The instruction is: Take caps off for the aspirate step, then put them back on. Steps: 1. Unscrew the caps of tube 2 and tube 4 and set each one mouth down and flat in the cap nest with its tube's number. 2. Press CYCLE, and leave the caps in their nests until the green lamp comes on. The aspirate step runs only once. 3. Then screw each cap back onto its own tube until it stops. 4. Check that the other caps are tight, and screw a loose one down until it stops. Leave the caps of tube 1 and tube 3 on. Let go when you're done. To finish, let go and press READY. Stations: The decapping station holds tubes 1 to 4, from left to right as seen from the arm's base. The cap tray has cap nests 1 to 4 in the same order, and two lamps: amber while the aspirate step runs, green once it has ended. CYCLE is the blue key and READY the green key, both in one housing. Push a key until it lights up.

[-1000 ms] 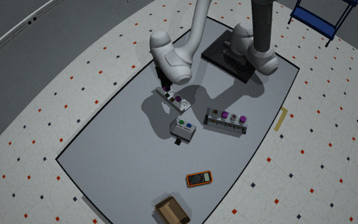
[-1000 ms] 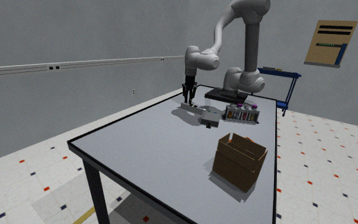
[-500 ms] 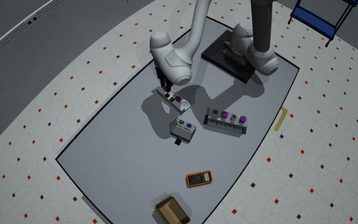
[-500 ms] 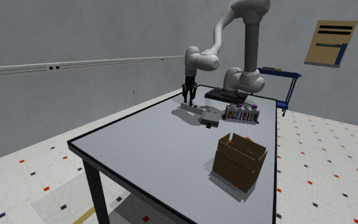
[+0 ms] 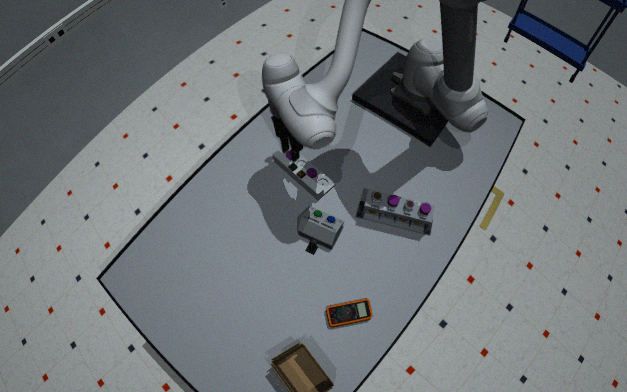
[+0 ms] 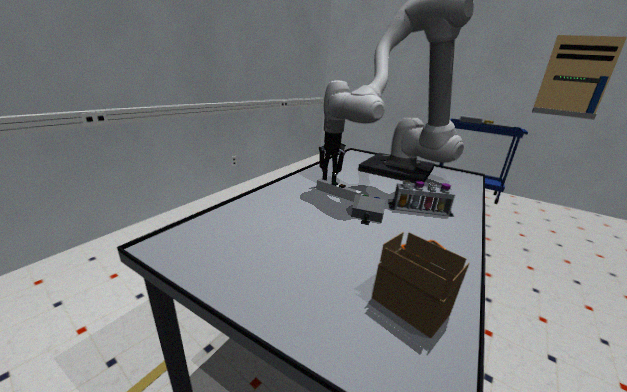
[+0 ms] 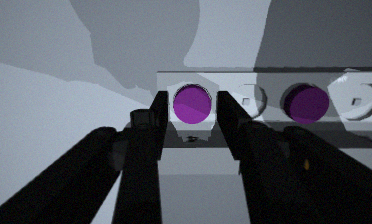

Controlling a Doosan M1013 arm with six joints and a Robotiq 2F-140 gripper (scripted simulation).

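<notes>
My hand is 280 mm to the right of the blue key, 120 mm short of it and 20 mm below it. From my hand the other things lie so: green key (230 mm to the left, 130 mm ahead, 20 mm above); then key housing (260 mm to the left, 140 mm ahead); then purple cap (400 mm to the left, 60 mm above, 30 mm behind).
</notes>
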